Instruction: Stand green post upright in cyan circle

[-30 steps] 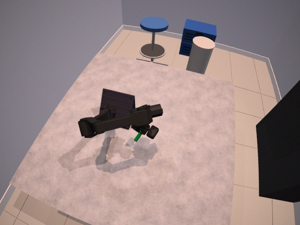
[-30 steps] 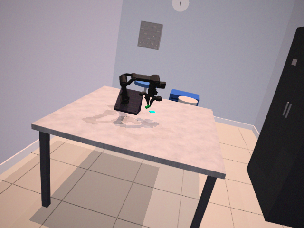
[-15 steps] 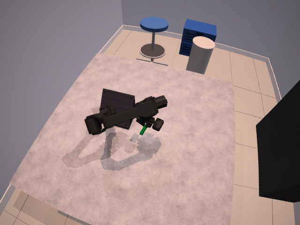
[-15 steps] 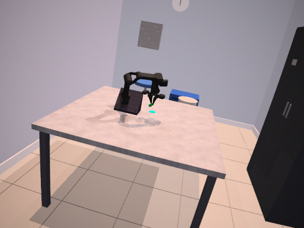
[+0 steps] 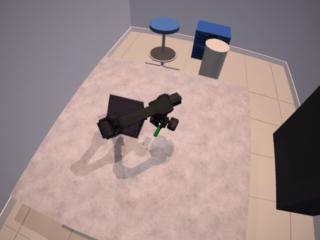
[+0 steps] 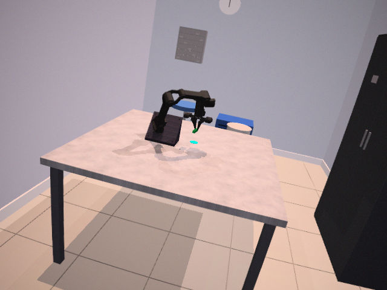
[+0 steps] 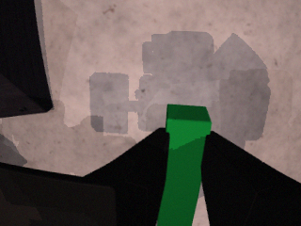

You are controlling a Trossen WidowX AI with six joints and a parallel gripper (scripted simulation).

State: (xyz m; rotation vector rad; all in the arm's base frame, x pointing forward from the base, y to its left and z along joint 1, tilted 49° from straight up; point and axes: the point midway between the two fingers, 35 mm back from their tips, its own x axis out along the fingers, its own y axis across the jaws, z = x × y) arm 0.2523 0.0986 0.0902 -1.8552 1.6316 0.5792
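Right now my gripper tip is 15 cm to the right of the cyan circle, 14 cm above it and 4 cm past it. Also, from my gripper tip: green post 2 cm to the right.
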